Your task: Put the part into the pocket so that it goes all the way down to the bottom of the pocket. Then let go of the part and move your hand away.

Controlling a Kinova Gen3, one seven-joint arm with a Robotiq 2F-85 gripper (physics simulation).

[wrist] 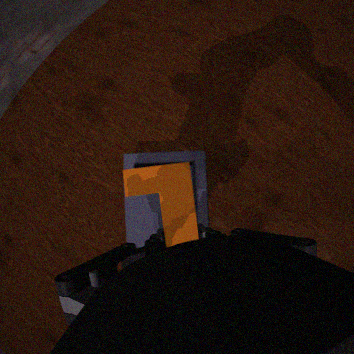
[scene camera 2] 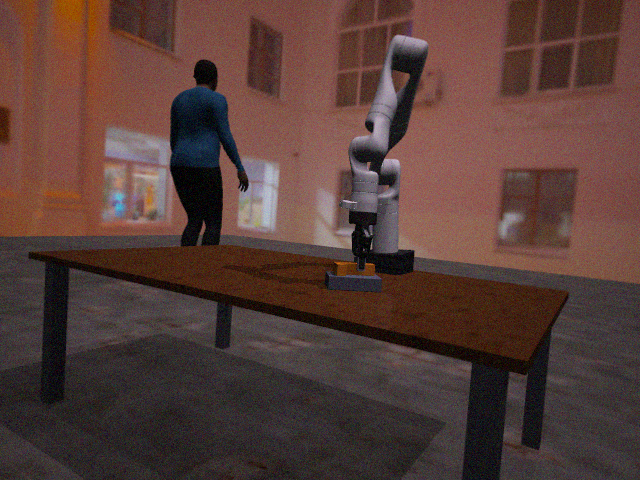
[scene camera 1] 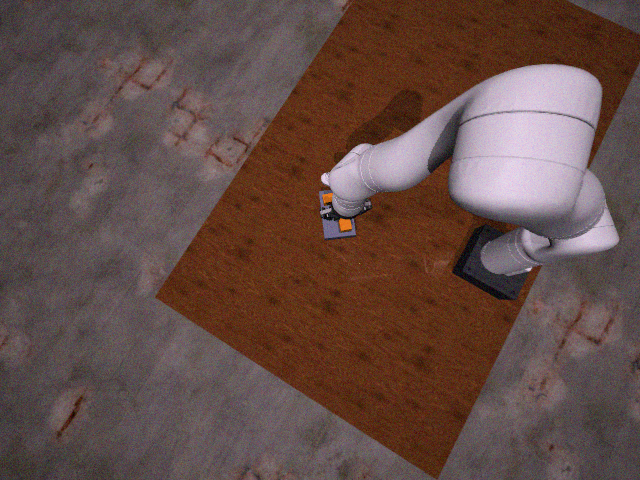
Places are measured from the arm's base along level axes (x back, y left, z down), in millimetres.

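Pixels of known places: gripper, fingertip midpoint: [wrist: 180, 235] [scene camera 2: 359, 270]; arm's base at its link origin: [scene camera 2: 385, 251] [scene camera 1: 498, 257].
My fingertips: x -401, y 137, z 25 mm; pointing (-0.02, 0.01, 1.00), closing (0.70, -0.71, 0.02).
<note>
For each thing: its top centre in the pictures, then the offset to it from my fingertips. Level surfaces: height alone.
- orange part at its top centre: [wrist: 162, 227] [scene camera 2: 355, 263] [scene camera 1: 337, 211] dx -21, dy +0, dz -20 mm
- blue-grey block at its top centre: [wrist: 166, 216] [scene camera 2: 353, 274] [scene camera 1: 337, 212] dx -22, dy -4, dz +10 mm
- brown wooden table at its surface level: dz +46 mm
The orange part [scene camera 1: 345, 224] [scene camera 2: 346, 268] [wrist: 178, 200] has a bent, hooked shape. My gripper [scene camera 2: 360, 266] [wrist: 180, 235] is shut on it; the fingertips are partly hidden. The part is over the blue-grey block [scene camera 1: 331, 230] [scene camera 2: 354, 282] [wrist: 142, 222] that has the pocket. In scene camera 2 the part stands above the block's top face, with no clear gap. In the wrist view it is turned slightly against the block. Dark pocket edge shows along its far side and right side, and its left end lies over the block's left rim. Its underside is hidden.
The block stands on the brown wooden table [scene camera 1: 289, 258] [scene camera 2: 439, 304]. The robot's black base [scene camera 1: 478, 273] [scene camera 2: 400, 261] stands on the table near one edge. A person in a blue top [scene camera 2: 199, 126] stands behind the table.
</note>
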